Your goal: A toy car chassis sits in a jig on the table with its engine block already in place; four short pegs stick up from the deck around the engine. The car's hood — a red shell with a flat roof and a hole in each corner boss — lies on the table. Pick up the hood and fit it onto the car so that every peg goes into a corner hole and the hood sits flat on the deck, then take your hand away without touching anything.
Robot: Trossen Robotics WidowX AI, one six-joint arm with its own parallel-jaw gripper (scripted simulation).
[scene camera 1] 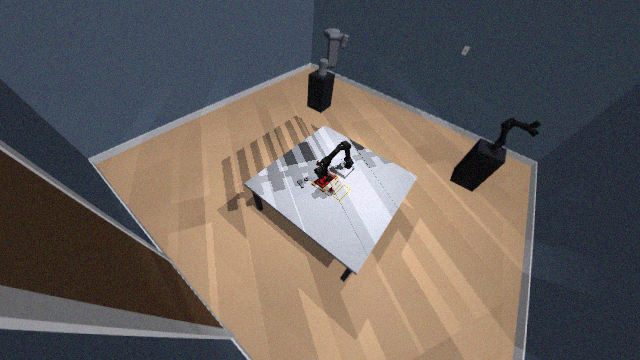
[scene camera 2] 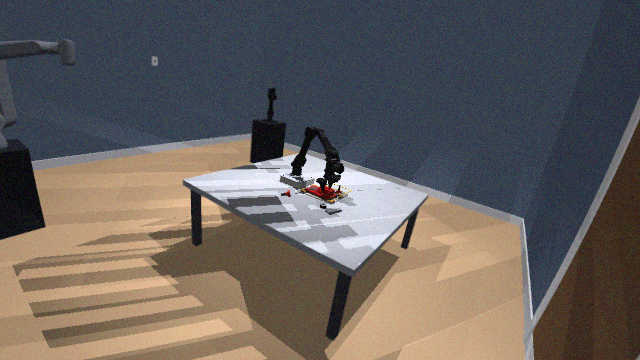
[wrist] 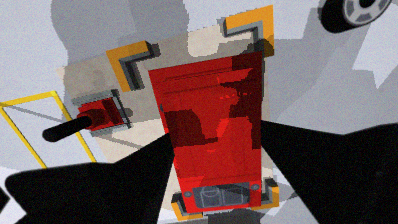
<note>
I see my gripper, a red hood and a beige jig.
</note>
